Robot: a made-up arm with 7 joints. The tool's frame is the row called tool.
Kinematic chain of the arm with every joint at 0, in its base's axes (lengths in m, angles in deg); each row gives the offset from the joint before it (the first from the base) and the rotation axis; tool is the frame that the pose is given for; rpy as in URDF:
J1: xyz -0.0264 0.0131 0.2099 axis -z
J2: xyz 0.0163 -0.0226 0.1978 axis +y
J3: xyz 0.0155 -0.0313 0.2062 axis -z
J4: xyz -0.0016 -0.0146 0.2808 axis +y
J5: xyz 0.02 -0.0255 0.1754 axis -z
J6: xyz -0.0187 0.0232 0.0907 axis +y
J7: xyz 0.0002 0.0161 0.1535 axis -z
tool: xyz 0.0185 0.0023 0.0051 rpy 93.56 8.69 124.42
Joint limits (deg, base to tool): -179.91..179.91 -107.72..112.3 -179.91..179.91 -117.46..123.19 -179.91..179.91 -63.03..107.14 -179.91..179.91
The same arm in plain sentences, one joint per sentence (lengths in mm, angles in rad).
The arm has seven revolute joints in a row. What follows holds with every joint at zero, and every direction is one of the base frame's.
Joint 1 is mounted 26.4 mm along -x and 13.1 mm along +y and 209.9 mm along +z from the base frame's origin and rotates about -z, from -3.14 to 3.14 rad.
Joint 2 is mounted 16.3 mm along +x and 22.6 mm along -y and 197.8 mm along +z from joint 1 and rotates about +y, from -1.8801 to 1.96 rad.
Joint 3 is mounted 15.5 mm along +x and 31.3 mm along -y and 206.2 mm along +z from joint 2 and rotates about -z, from -3.14 to 3.14 rad.
Joint 4 is mounted 1.6 mm along -x and 14.6 mm along -y and 280.8 mm along +z from joint 3 and rotates about +y, from -2.0501 to 2.1501 rad.
Joint 5 is mounted 20 mm along +x and 25.5 mm along -y and 175.4 mm along +z from joint 4 and rotates about -z, from -3.14 to 3.14 rad.
Joint 6 is mounted 18.7 mm along -x and 23.2 mm along +y and 90.7 mm along +z from joint 5 and rotates about +y, from -1.1001 to 1.8699 rad.
Joint 7 is mounted 0.2 mm along +x and 16.1 mm along +y and 153.5 mm along +z from joint 6 and rotates about -z, from -3.14 to 3.14 rad.
The tool frame, which is the frame that the pose is given for, is mounted 18.5 mm along +x and 2.3 mm along +y and 5.1 mm along +z from joint 7; its axes are the base frame's turned by roll 1.6329, pitch 0.1517 and yaw 2.1715 rad (as in URDF: about the fixed x, then y, then z).

